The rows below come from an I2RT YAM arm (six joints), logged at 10 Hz.
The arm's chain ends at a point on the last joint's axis. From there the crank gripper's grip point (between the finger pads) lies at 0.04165 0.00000 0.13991 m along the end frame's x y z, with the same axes.
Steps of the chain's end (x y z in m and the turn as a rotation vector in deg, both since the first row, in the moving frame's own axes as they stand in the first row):
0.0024, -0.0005, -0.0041, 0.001, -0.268, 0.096
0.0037, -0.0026, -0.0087, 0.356, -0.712, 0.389
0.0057, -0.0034, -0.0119, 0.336, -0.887, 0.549
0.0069, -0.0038, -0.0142, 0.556, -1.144, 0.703
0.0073, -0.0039, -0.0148, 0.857, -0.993, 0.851
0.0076, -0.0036, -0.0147, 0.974, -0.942, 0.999
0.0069, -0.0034, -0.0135, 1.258, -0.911, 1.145
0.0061, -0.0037, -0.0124, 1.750, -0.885, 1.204
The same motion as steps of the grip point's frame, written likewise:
0.0017, -0.0004, -0.0039, 0.001, -0.268, 0.096
0.0020, -0.0032, -0.0082, 0.356, -0.712, 0.389
0.0035, -0.0038, -0.0113, 0.336, -0.887, 0.549
0.0041, -0.0047, -0.0134, 0.556, -1.144, 0.703
0.0049, -0.0054, -0.0141, 0.857, -0.993, 0.851
0.0053, -0.0053, -0.0140, 0.974, -0.942, 0.999
0.0047, -0.0057, -0.0129, 1.258, -0.911, 1.145
0.0040, -0.0071, -0.0118, 1.750, -0.885, 1.204

